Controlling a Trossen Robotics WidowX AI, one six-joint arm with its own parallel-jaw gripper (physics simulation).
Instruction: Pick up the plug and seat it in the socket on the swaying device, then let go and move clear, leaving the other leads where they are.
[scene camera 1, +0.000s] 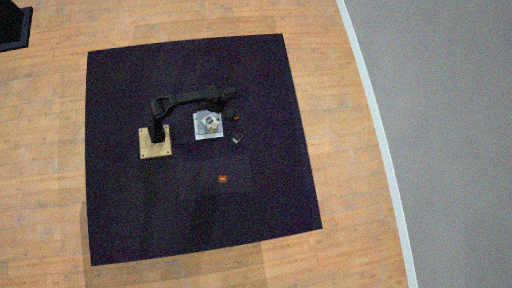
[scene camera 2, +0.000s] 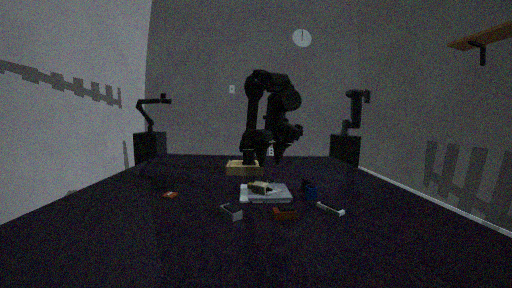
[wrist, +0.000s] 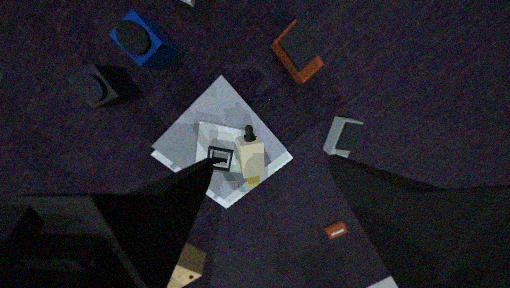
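Note:
The plug, a cream block (scene camera 1: 215, 124) (scene camera 2: 259, 188) (wrist: 251, 160) with a black stub at one end and a yellow tip at the other, lies on the pale grey device (scene camera 1: 201, 134) (scene camera 2: 267, 199) (wrist: 215, 97). In the wrist view it is right beside the black-framed square socket (wrist: 220, 158) on the device's white raised part. My gripper (scene camera 2: 270, 162) (wrist: 269, 161) is wide open, fingers pointing down, above the device. In the wrist view the left fingertip overlaps the socket's edge, and the right fingertip appears past the device. Nothing is between the fingers.
Around the device lie a blue block (scene camera 2: 310, 192) (wrist: 156, 44), a black block (wrist: 102, 90), an orange block (scene camera 2: 284, 215) (wrist: 287, 62), a grey block (scene camera 2: 232, 213) (wrist: 332, 136) and a white one (scene camera 2: 331, 208). A flat orange piece (scene camera 1: 222, 178) (scene camera 2: 170, 194) (wrist: 335, 230) lies apart. The arm's wooden base (scene camera 1: 145, 150) (scene camera 2: 244, 170) is behind.

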